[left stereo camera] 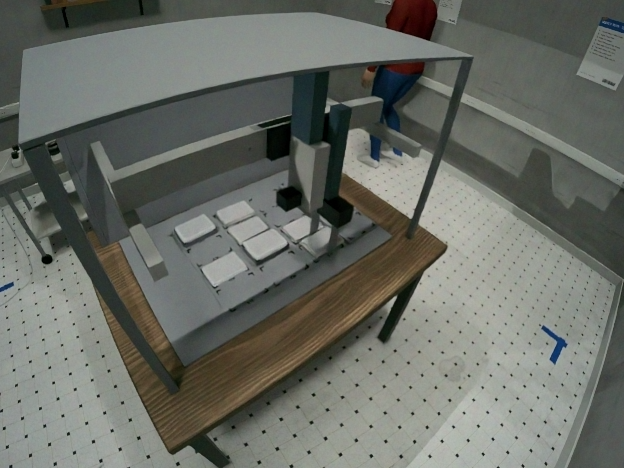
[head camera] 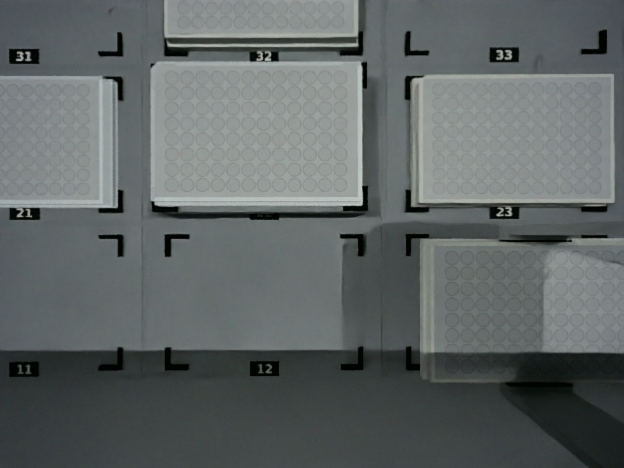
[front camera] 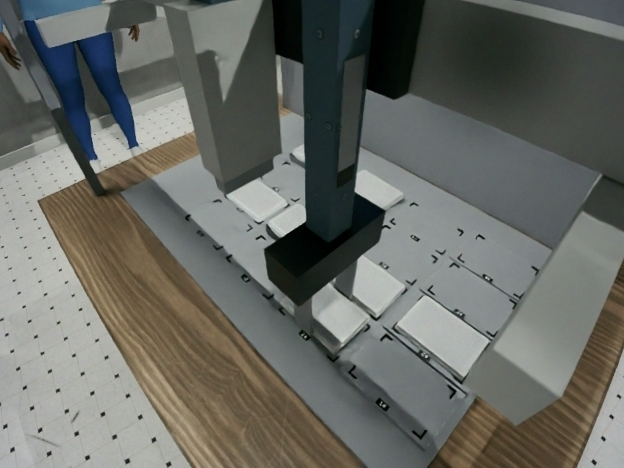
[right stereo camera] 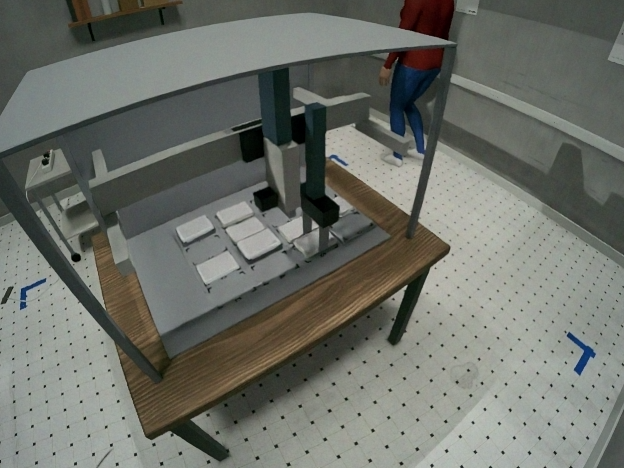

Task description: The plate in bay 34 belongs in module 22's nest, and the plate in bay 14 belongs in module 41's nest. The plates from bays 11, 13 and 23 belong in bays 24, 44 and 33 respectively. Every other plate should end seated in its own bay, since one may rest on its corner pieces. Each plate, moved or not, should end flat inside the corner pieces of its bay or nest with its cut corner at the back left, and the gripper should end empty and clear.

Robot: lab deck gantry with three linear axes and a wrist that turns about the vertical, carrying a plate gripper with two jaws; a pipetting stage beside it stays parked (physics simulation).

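Frame: origin at the robot's base, x back, y up, z left, level; metres.
Where they show: gripper, between the fingertips: [left stereo camera: 322,241] [head camera: 529,309] [front camera: 324,310] [right stereo camera: 315,241]; robot's base, origin of its link: [left stereo camera: 232,311] [front camera: 186,218] [right stereo camera: 219,308].
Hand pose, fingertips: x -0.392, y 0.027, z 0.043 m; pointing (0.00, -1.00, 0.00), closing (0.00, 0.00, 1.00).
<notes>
Each offset is from my fingertips to the top centre of the thing. "spot": to the spot under its first point.
My gripper [front camera: 325,313] [head camera: 537,311] [left stereo camera: 323,241] [right stereo camera: 315,240] is shut on the white plate from bay 13 @(spot: dx -0.044, dy +0.007, dz +0.006 m) [front camera: 346,322] [head camera: 478,312], one jaw at its front and one at its back edge, a little above bay 13. A plate @(dx +0.000, dy -0.013, dz +0.107 m) [front camera: 378,287] [head camera: 516,138] lies in bay 23. One @(dx -0.164, dy +0.001, dz +0.107 m) [front camera: 442,335] lies in bay 24. One @(dx +0.164, dy +0.006, dz +0.106 m) [front camera: 287,221] [head camera: 257,130] [left stereo camera: 264,244] sits on module 22, and one @(dx +0.328, dy +0.006, dz +0.321 m) [left stereo camera: 194,229] [right stereo camera: 194,229] on module 41. Bay 33's label @(spot: dx -0.001, dy -0.027, dz +0.167 m) [head camera: 504,55] and front corner pieces show uncovered. Bay 44's label @(spot: dx -0.163, dy -0.012, dz +0.276 m) [front camera: 487,277] stands before an empty bay.
Plates lie in bay 21 @(spot: dx +0.315, dy -0.013, dz +0.103 m) [front camera: 257,199] [left stereo camera: 224,268], bay 32 @(spot: dx +0.163, dy -0.013, dz +0.187 m) [head camera: 262,15] [left stereo camera: 246,230] and bay 42 @(spot: dx +0.145, dy -0.010, dz +0.331 m) [front camera: 378,188] [left stereo camera: 234,213]. The parked pipetting stage [front camera: 226,100] [left stereo camera: 306,171] hangs left of the gripper. A grey side rail [front camera: 544,332] stands at the right of the deck.
</notes>
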